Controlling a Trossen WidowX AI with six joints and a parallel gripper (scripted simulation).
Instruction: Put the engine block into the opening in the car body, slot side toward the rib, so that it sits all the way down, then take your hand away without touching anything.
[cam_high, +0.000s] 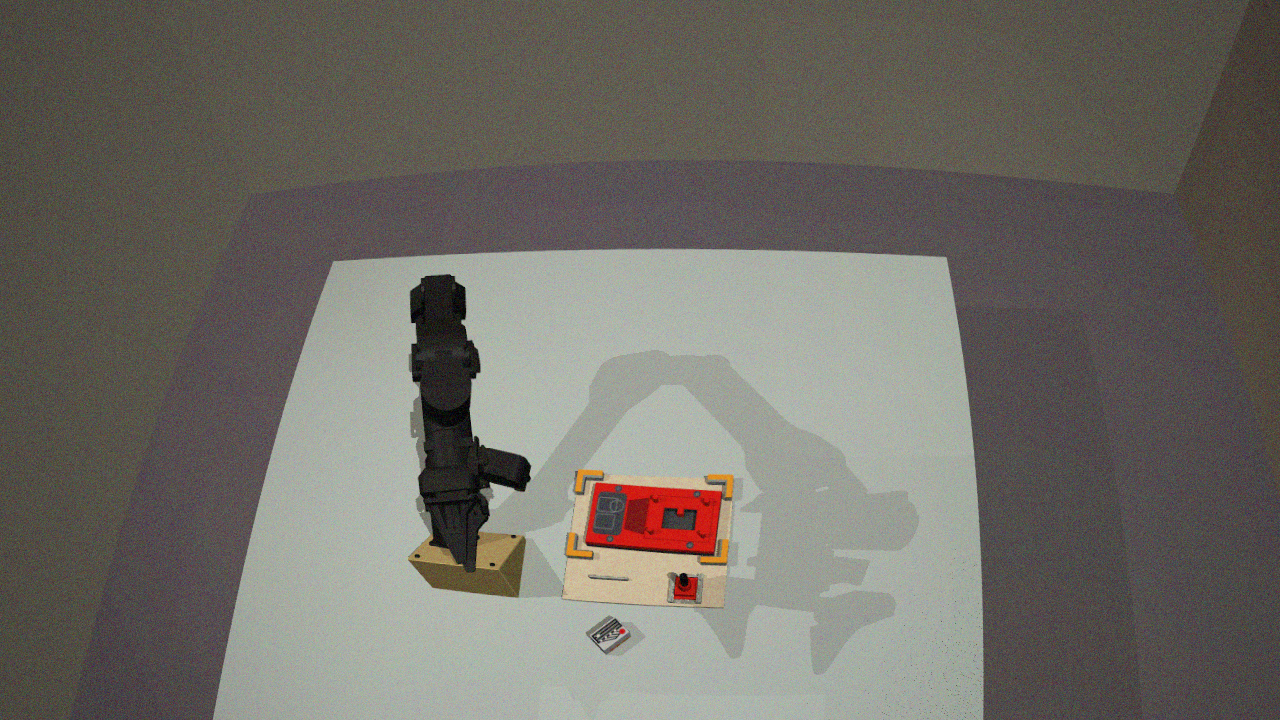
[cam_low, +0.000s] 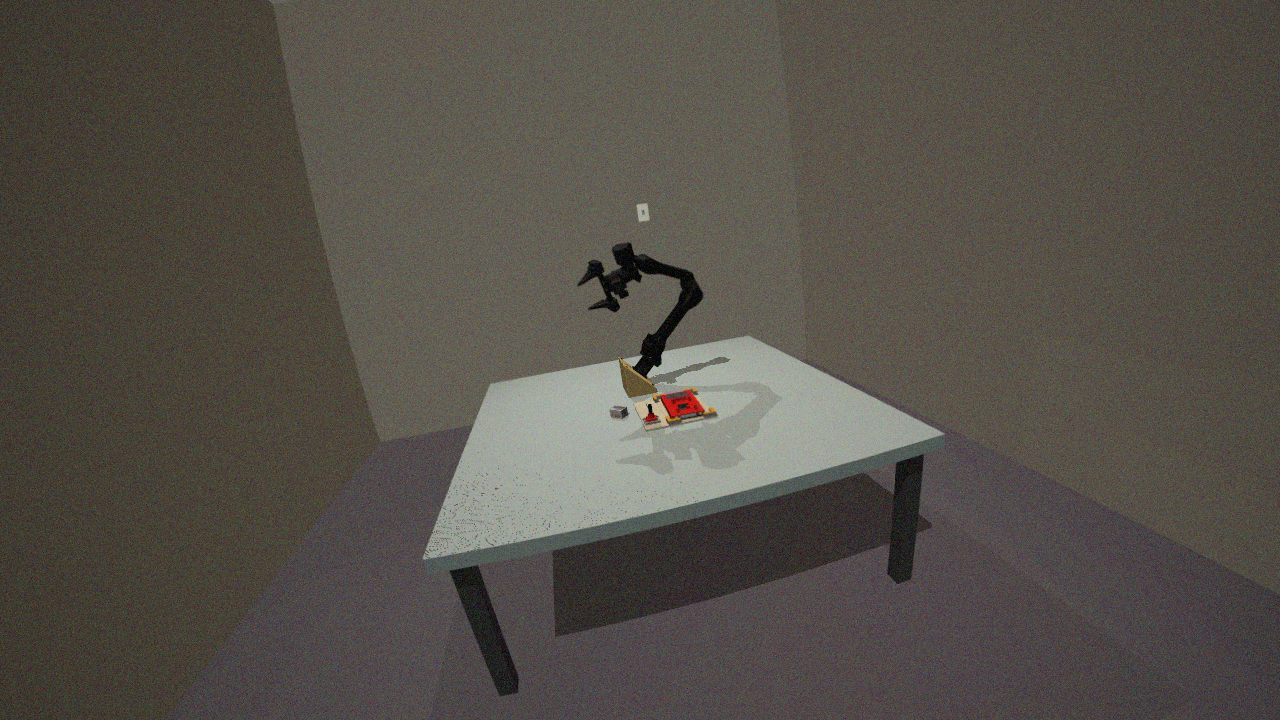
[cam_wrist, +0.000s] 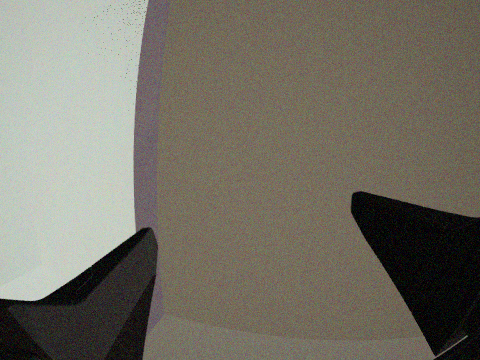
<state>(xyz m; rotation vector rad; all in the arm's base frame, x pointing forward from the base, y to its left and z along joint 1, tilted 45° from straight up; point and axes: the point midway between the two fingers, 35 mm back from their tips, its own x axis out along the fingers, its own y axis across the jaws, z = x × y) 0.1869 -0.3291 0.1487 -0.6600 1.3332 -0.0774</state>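
The grey engine block lies 39 cm below my gripper tip, 10 cm ahead of it and 6 cm to the left of it.
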